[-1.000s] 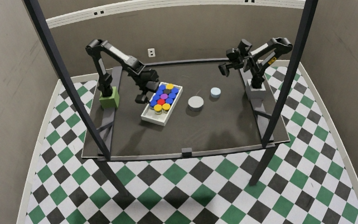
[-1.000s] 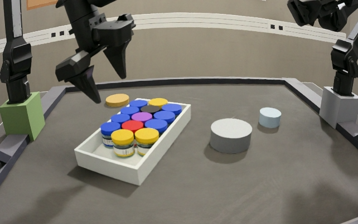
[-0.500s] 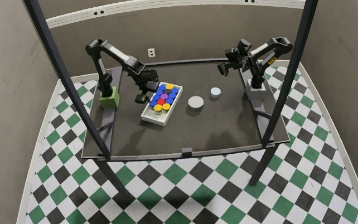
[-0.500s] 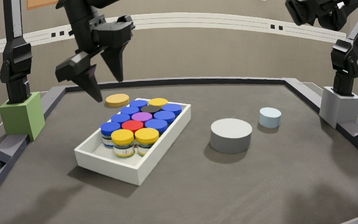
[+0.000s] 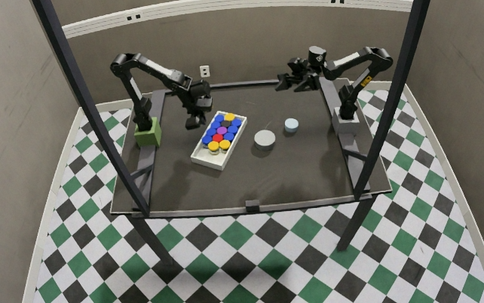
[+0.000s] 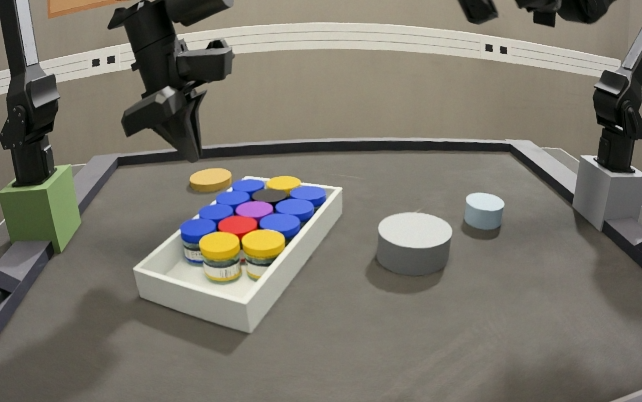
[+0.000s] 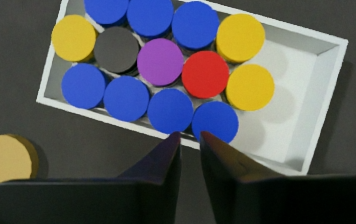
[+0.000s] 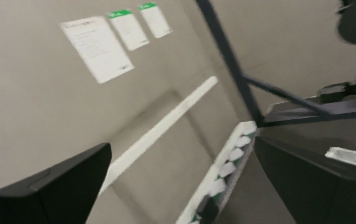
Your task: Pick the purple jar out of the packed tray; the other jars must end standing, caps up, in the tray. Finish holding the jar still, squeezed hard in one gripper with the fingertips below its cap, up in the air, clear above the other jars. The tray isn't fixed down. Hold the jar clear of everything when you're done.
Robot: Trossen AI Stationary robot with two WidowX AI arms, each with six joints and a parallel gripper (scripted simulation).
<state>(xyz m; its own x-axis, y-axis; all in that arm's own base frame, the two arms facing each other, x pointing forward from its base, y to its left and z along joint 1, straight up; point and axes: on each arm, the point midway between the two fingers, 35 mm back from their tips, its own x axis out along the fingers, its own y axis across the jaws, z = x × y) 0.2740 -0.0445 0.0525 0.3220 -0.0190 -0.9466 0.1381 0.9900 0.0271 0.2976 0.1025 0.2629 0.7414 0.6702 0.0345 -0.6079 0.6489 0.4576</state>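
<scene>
Now: the purple jar 20 mm ahead of my left hand, 70 mm to the right of it and 130 mm below it. Also, from my left hand: flat yellow disc: 230 mm ahead, 10 mm to the left, 140 mm below; red jar: 20 mm behind, 60 mm to the right, 130 mm below; grey cylinder: 30 mm behind, 260 mm to the right, 130 mm below.
</scene>
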